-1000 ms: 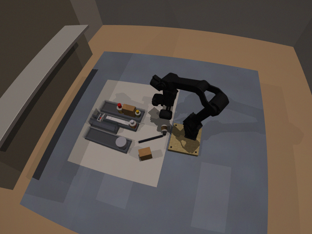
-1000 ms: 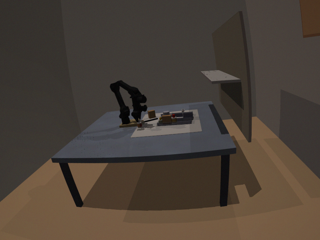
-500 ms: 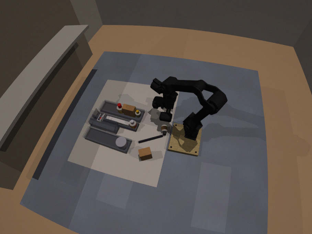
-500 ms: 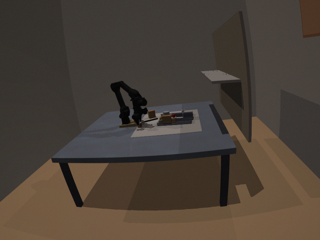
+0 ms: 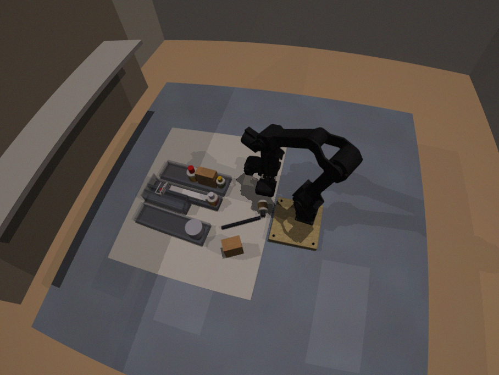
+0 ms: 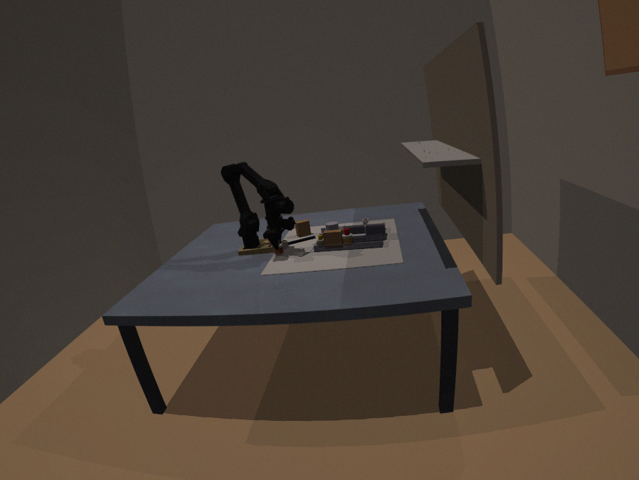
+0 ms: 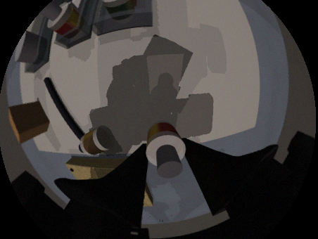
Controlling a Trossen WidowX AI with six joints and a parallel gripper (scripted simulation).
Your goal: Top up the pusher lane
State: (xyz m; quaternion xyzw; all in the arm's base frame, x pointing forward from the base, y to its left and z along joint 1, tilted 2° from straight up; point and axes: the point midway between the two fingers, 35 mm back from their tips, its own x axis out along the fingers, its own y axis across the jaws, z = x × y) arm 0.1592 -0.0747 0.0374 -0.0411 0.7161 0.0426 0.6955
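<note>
The yellow-lidded jar lies 18 cm ahead of my gripper tip, 5 cm to the left of it and 1 cm above it. Round my gripper tip: black rod (5 cm ahead, 17 cm to the left, 2 cm below); red-lidded jar (29 cm ahead, 6 cm to the left, 2 cm above); brown jar (1 cm behind, 10 cm to the left, 1 cm below).
</note>
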